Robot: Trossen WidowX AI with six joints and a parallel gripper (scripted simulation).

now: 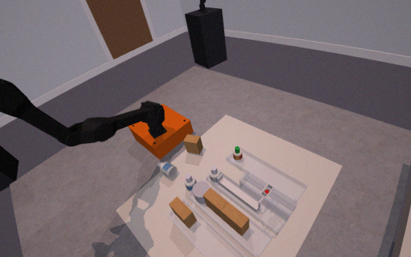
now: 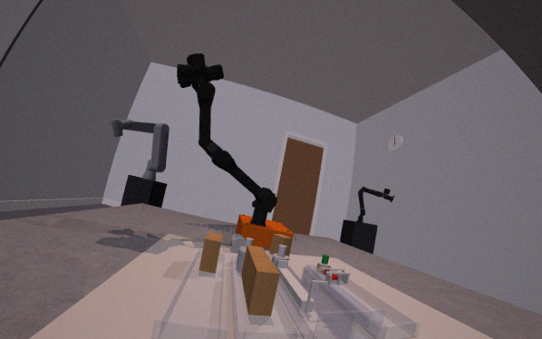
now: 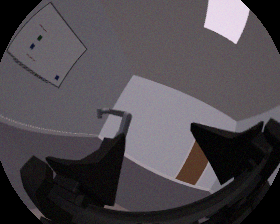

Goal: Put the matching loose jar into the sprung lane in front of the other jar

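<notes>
Now: the grey cylinder 270 mm ahead of my gripper tip, 390 mm to the left of it and 630 mm below it.
</notes>
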